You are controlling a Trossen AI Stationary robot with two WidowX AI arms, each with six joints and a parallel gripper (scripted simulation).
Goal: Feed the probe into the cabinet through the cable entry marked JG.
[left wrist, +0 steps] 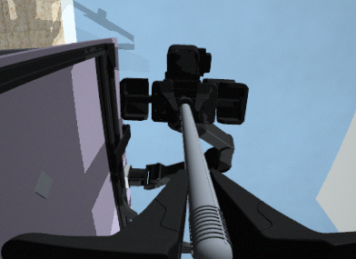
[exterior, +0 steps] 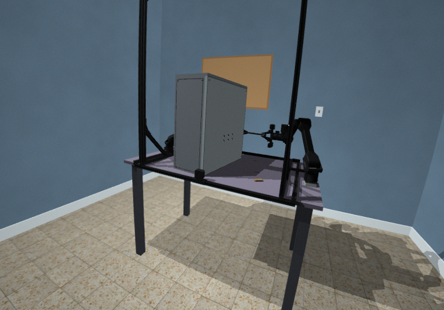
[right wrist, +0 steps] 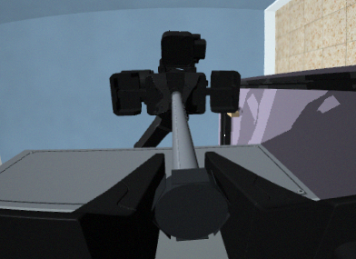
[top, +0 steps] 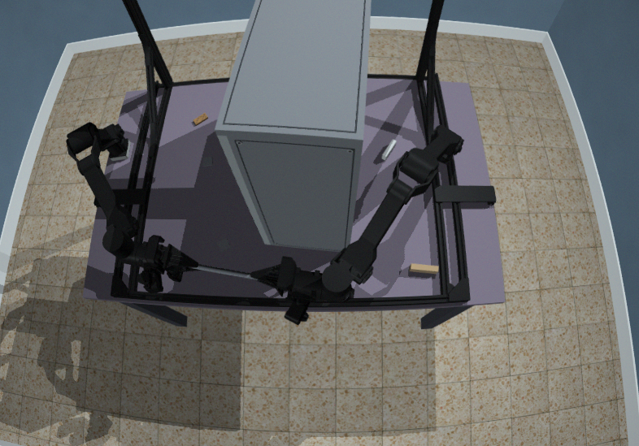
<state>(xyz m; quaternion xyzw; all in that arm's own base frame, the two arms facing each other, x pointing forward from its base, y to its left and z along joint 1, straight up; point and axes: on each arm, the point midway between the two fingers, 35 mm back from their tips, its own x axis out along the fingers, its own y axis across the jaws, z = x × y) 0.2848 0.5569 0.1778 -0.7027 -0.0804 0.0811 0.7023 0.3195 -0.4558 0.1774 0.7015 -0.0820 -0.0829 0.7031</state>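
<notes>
Now: right hand 100 mm to the right of the probe and 10 mm short of it. Also, from my right hand: wooden block: 570 mm to the left, 180 mm below, 60 mm behind; then white block: 490 mm to the left, 420 mm behind, 180 mm below; then JG mark: 280 mm behind, 170 mm to the left, 20 mm below.
Now: left hand 1 cm past the probe and 9 cm to the left of it. The rest, counted from my left hand: wooden block: 8 cm behind, 38 cm to the left, 18 cm below; then white block: 44 cm behind, 29 cm to the left, 19 cm below; then JG mark: 30 cm behind, 2 cm to the right, 2 cm below.
</notes>
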